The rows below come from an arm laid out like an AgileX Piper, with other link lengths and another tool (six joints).
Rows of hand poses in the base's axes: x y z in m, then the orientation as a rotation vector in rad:
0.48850 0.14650 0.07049 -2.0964 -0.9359 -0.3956
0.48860 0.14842 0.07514 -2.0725 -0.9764 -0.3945
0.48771 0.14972 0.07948 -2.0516 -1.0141 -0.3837
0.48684 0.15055 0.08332 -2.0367 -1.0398 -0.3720
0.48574 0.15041 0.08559 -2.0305 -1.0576 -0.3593
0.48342 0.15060 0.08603 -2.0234 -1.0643 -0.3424
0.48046 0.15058 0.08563 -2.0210 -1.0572 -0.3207
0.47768 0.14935 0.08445 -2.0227 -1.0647 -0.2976
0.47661 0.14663 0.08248 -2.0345 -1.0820 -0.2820
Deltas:
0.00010 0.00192 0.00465 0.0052 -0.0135 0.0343
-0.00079 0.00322 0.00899 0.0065 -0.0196 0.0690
-0.00166 0.00405 0.01283 0.0069 -0.0209 0.0943
-0.00276 0.00391 0.01510 0.0025 -0.0190 0.1116
-0.00508 0.00410 0.01554 0.0025 -0.0094 0.1242
-0.00804 0.00408 0.01514 0.0030 0.0091 0.1282
-0.01082 0.00285 0.01396 -0.0064 0.0216 0.1397
-0.01189 0.00013 0.01199 -0.0268 0.0233 0.1500

